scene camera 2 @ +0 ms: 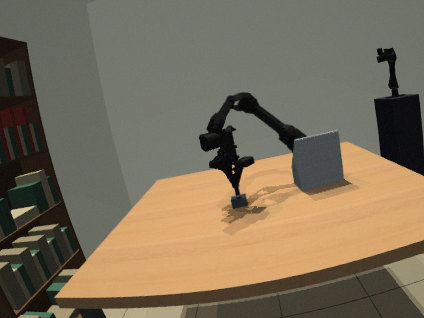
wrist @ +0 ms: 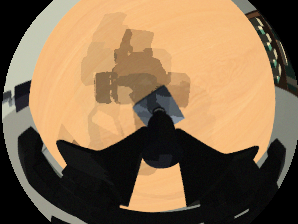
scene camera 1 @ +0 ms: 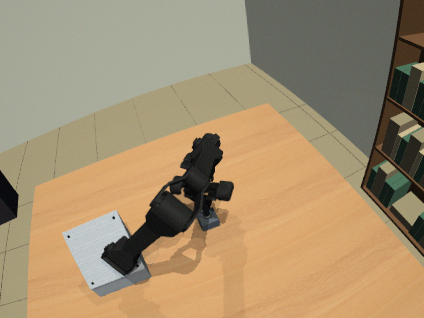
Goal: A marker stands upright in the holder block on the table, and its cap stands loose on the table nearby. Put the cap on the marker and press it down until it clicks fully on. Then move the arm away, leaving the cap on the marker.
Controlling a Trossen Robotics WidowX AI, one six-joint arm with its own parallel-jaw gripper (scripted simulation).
Scene:
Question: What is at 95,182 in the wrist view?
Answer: The gripper.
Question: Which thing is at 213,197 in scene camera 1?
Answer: The gripper.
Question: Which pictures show the gripper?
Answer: Scene camera 2, the wrist view and scene camera 1: all of them.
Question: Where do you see a dark marker cap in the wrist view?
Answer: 162,149

